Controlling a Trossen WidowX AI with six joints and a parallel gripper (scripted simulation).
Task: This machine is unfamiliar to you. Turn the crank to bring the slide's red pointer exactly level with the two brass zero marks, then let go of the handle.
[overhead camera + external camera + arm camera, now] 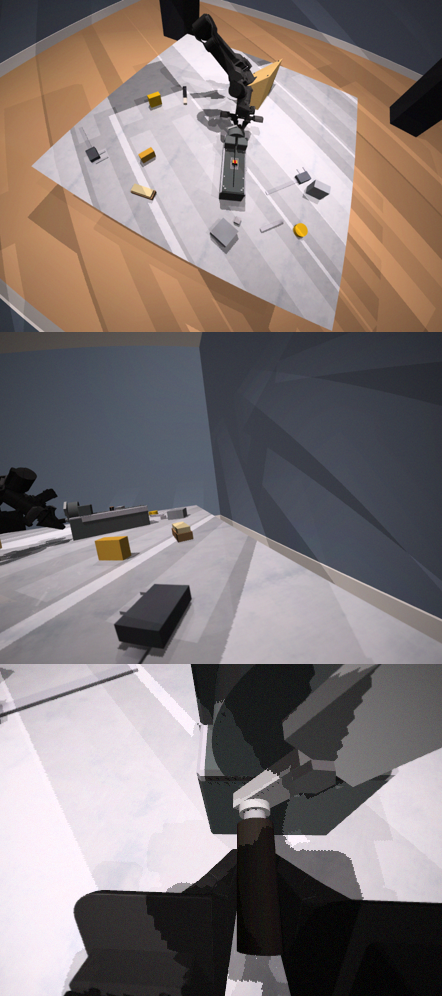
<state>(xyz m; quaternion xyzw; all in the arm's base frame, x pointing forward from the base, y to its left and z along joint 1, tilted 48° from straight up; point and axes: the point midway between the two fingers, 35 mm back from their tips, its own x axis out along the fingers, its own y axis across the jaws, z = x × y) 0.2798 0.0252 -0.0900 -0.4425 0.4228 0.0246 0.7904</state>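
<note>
Now: gripper tip 20 mm past the dark brown crank handle, 10 mm to the left of it and 30 mm below it. Also, from my gripper tip: tan block (420 mm ahead, 190 mm to the right, 20 mm below); yellow cube (20 mm ahead, 460 mm to the right, 10 mm below); red pointer (160 mm ahead, 50 mm to the left, 40 mm above).
</note>
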